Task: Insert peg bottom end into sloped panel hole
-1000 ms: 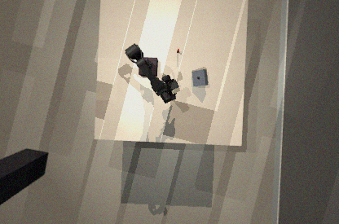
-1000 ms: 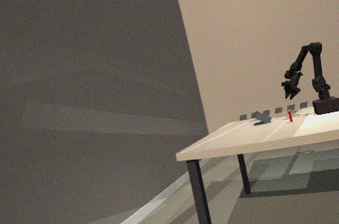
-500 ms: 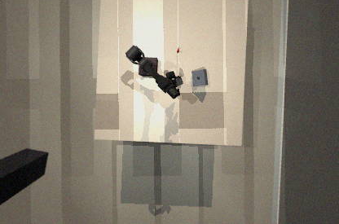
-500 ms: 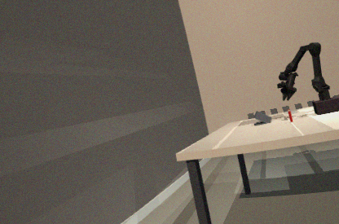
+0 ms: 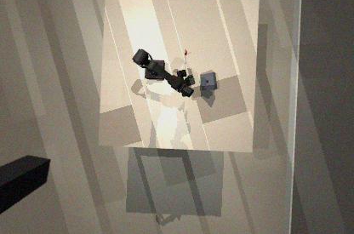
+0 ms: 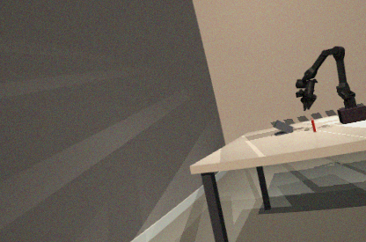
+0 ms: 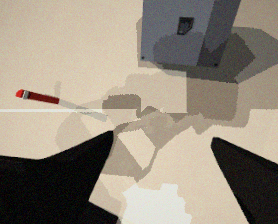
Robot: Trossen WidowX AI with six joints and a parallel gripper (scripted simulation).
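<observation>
My gripper tip is now 5 cm past the red peg, 24 cm to the right of it and 7 cm above it. The rest, counted from my gripper tip: grey-blue sloped panel (17 cm ahead, 4 cm to the left, 8 cm below).
</observation>
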